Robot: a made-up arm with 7 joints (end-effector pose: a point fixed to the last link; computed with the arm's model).
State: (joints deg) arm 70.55 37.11 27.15 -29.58 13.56 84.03 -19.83
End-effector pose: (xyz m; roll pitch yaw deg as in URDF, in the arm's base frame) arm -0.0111 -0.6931 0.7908 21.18 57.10 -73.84
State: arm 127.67 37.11 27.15 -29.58 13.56 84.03 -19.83
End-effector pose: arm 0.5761 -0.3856 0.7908 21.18 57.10 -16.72
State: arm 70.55 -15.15 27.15 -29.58 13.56 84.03 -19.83
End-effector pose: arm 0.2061 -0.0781 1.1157 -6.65 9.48 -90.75
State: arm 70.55 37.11 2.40 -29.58 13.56 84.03 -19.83
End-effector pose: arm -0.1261 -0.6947 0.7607 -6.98 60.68 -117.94
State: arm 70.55 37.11 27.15 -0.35 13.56 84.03 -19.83
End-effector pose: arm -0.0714 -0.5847 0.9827 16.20 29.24 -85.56
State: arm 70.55 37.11 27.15 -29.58 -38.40 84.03 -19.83
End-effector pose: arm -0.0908 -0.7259 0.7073 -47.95 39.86 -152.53
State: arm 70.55 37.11 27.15 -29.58 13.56 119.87 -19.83
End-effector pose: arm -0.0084 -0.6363 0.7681 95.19 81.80 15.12
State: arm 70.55 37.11 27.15 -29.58 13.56 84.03 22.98
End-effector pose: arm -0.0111 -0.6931 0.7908 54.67 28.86 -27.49
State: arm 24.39 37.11 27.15 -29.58 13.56 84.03 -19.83
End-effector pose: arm -0.5076 -0.4721 0.7908 21.18 57.10 -120.00
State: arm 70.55 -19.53 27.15 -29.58 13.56 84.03 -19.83
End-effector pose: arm 0.2271 -0.0186 1.1137 -8.06 5.33 -90.93
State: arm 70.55 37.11 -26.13 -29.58 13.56 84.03 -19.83
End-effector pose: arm -0.2538 -0.6459 0.7634 -33.44 51.65 -163.02
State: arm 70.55 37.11 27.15 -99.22 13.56 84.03 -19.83
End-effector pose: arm 0.1135 -0.5074 0.3247 163.48 52.02 82.41
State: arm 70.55 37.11 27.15 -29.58 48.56 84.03 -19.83
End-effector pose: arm -0.0136 -0.6576 0.8651 55.33 35.35 -32.99
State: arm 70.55 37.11 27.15 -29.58 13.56 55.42 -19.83
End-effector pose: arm -0.0258 -0.7227 0.8273 21.30 31.90 -87.40
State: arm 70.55 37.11 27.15 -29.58 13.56 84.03 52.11
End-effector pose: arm -0.0111 -0.6931 0.7908 59.48 4.23 -11.10
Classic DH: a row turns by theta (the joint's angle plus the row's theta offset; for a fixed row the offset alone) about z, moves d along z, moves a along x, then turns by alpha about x. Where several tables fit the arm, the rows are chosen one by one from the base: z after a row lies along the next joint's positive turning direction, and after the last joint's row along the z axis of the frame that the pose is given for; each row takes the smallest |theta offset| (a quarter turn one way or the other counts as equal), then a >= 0, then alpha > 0; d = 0 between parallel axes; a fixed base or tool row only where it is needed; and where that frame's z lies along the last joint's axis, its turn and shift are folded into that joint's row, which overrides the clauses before.
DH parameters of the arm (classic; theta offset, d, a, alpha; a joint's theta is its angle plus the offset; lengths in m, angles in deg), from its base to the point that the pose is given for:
joint 1: 0 0.2885 0 90
joint 2: 0 0.0527 0 -90
joint 3: 0 0.4583 0.027 -90
joint 4: 0 0.0687 -0.0225 90
joint 5: 0 0.4192 0 90
joint 6: 90 0.097 0.0987 90
joint 7: 0 0.0135 0 0

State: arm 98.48 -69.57 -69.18 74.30 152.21 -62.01 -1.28
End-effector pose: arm 0.2901 0.7700 0.1889 -79.27 6.43 93.70
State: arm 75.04 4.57 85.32 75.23 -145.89 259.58 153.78
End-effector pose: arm -0.3374 -0.0363 0.9883 -117.94 29.38 -128.59
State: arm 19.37 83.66 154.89 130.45 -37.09 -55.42 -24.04
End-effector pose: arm -0.2440 0.0921 -0.0150 4.38 -4.86 22.30
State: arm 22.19 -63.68 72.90 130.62 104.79 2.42 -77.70
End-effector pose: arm -0.0651 0.3368 0.3077 -30.51 9.77 64.62
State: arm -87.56 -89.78 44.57 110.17 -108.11 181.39 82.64
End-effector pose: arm 0.3011 -0.4406 0.1063 -40.52 -4.11 -66.31
